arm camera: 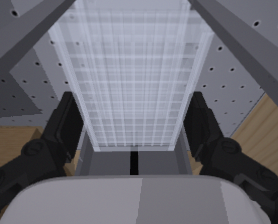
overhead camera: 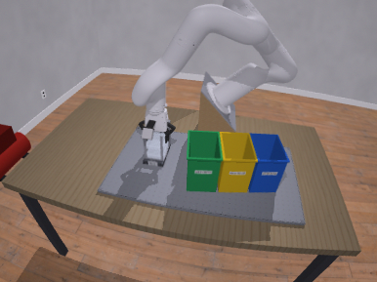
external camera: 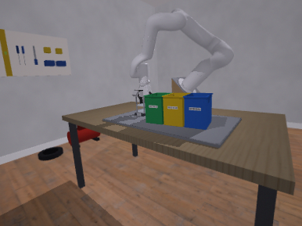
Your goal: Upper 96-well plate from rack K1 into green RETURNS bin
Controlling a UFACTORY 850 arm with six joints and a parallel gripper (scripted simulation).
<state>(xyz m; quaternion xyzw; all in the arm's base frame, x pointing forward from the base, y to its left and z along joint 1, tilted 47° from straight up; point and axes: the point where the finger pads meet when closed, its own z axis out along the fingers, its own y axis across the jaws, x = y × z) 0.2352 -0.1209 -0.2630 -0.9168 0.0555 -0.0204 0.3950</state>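
My gripper is now 140 mm short of the green bin and 210 mm to the right of it. The rest, counted from my hand: 96-well plate 10 mm below; then yellow bin 130 mm ahead, 340 mm to the left; then blue bin 130 mm ahead, 470 mm to the left.
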